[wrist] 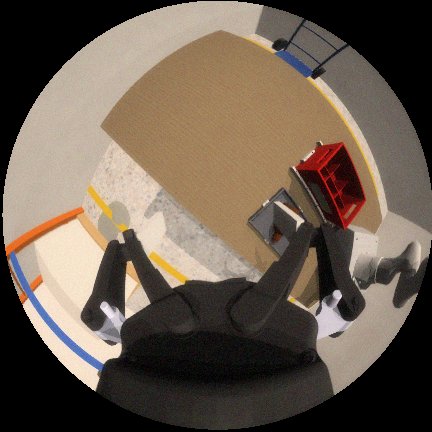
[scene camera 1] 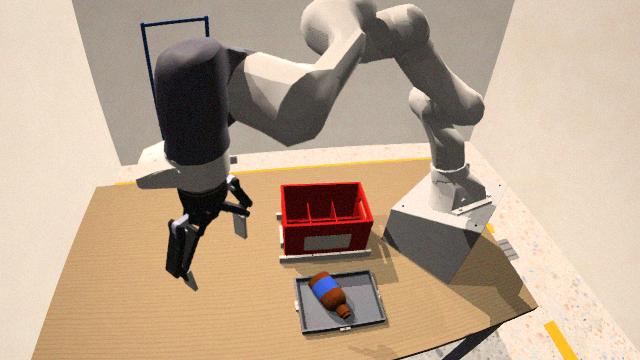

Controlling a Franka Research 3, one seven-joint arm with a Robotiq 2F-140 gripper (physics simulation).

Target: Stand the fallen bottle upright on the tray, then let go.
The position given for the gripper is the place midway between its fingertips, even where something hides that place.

In view: the gripper (scene camera 1: 217, 259).
The gripper is seen too in the wrist view (wrist: 217, 216).
